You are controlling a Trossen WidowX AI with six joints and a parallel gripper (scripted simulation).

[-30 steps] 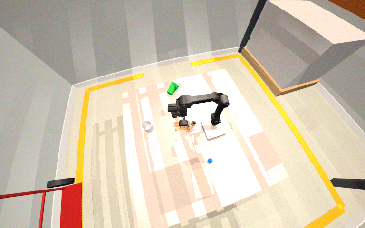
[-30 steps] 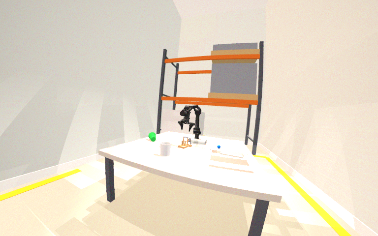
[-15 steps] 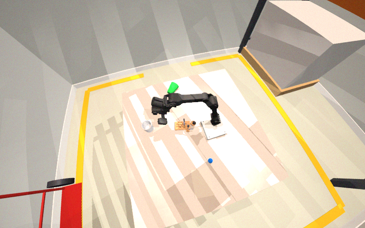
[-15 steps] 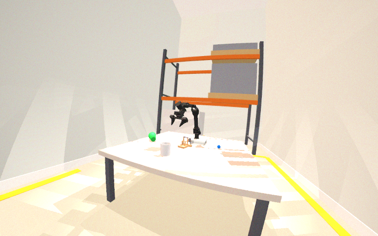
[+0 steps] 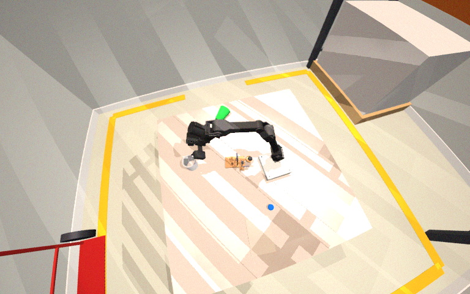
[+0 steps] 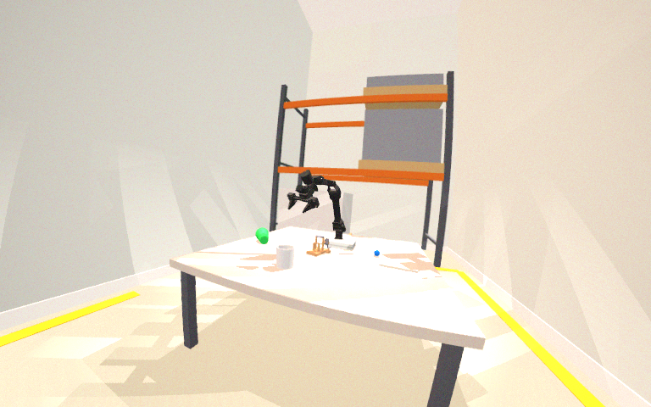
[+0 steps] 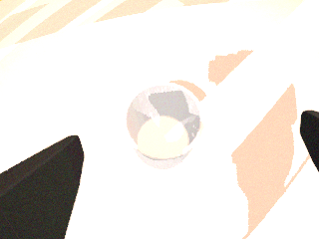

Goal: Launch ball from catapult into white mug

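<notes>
My gripper tip is 33 cm past the dark ball, 12 cm to the right of it and 22 cm above it. Also, from my gripper tip: white mug: 7 cm ahead, 1 cm to the right, 25 cm below; blue ball: 32 cm behind, 46 cm to the left, 26 cm below; wooden catapult: 26 cm behind, 12 cm to the left, 22 cm below.
</notes>
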